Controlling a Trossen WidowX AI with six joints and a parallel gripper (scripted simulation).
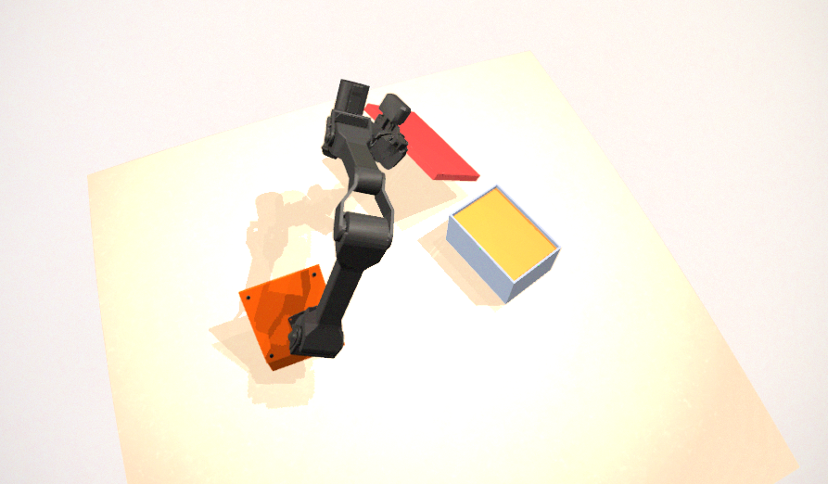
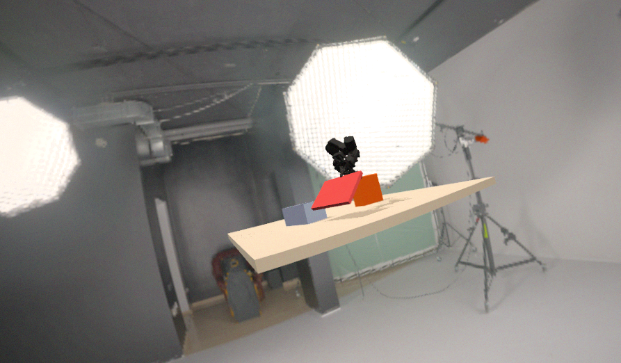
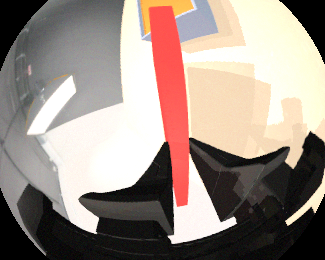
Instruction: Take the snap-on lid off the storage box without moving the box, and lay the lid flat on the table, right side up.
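Now: the lid 6 cm ahead of my gripper tip, 1 cm to the left of it and 5 cm below it. The rest, counted from my gripper tip: storage box 13 cm ahead, 26 cm to the right, 13 cm below.
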